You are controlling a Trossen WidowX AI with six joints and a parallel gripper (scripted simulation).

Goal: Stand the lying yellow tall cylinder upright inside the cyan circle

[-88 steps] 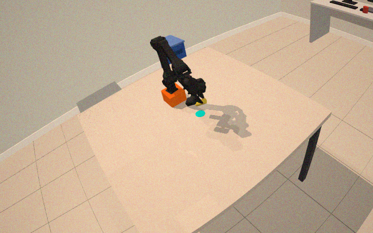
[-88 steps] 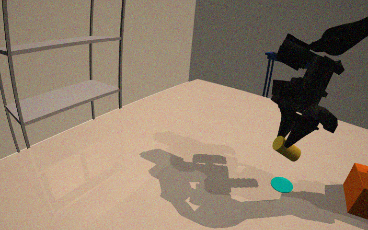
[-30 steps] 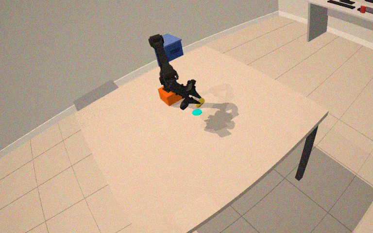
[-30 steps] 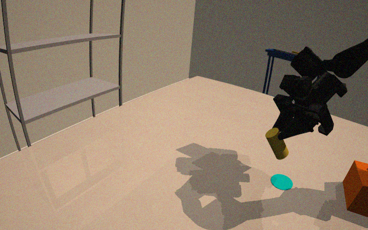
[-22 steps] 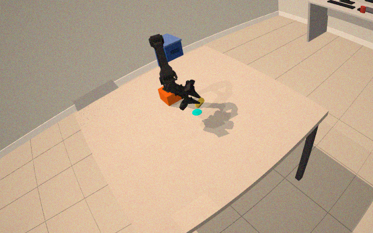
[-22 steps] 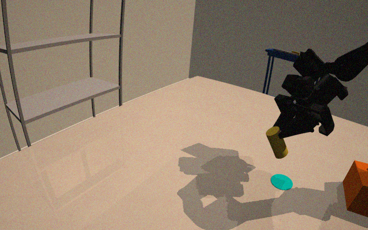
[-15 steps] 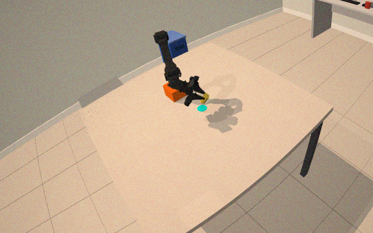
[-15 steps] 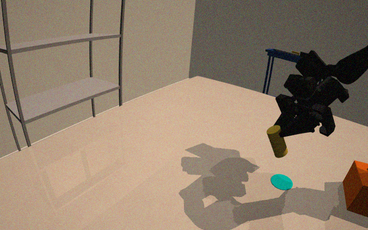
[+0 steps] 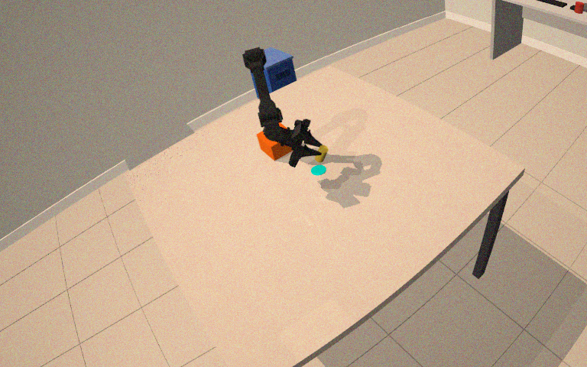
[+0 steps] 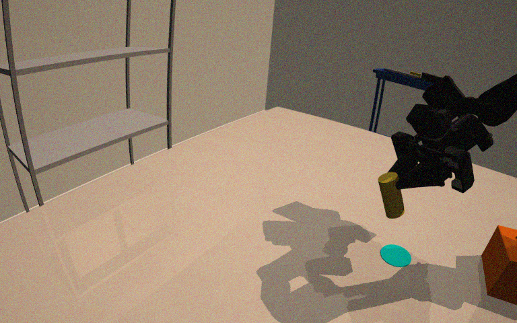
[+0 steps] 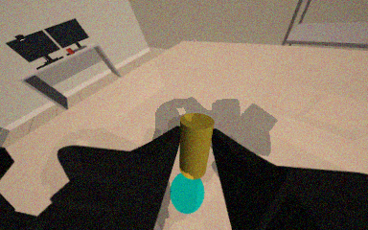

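Right now the cyan circle is 130 mm below my gripper tip, 50 mm behind it and 10 mm to the left of it. Round my gripper tip: yellow tall cylinder (20 mm below, 10 mm behind).
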